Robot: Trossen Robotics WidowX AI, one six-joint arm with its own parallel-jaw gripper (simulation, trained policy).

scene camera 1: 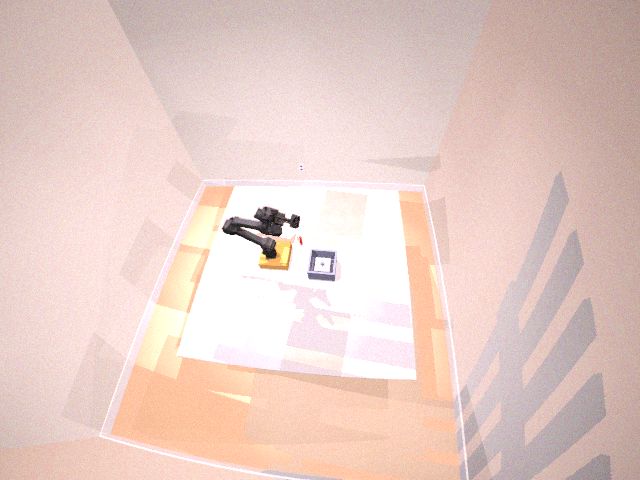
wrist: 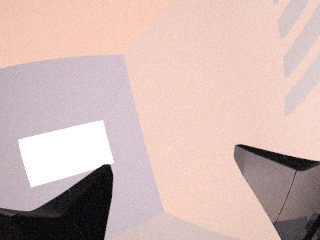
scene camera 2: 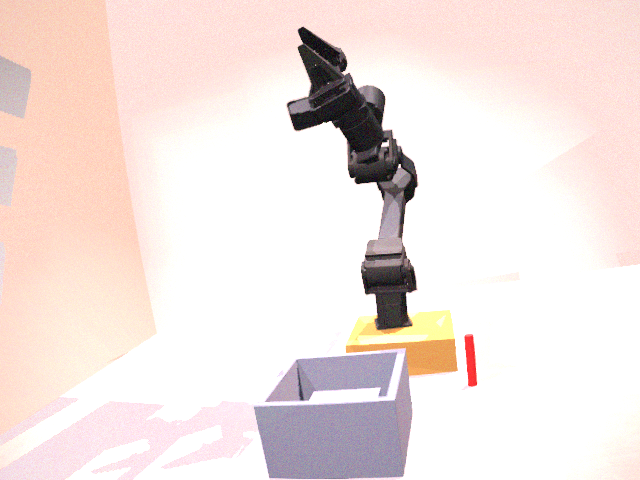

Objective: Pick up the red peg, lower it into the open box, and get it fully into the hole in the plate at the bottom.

Labels:
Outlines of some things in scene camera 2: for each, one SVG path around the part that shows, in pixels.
My gripper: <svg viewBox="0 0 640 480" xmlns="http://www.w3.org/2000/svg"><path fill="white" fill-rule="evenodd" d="M300 27L297 32L303 44L300 44L297 49L306 68L306 74L311 85L308 97L289 101L286 104L293 130L298 132L322 123L328 123L329 121L333 123L336 129L339 128L340 130L349 130L367 119L371 110L365 96L355 86L350 73L346 75L342 73L346 70L348 64L346 55L341 48L335 47L304 26Z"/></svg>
A grey box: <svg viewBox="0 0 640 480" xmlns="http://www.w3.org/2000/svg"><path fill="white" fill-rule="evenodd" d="M406 348L292 357L254 405L259 437L269 478L366 479L404 477L413 415ZM382 397L309 401L314 392L381 388Z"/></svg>

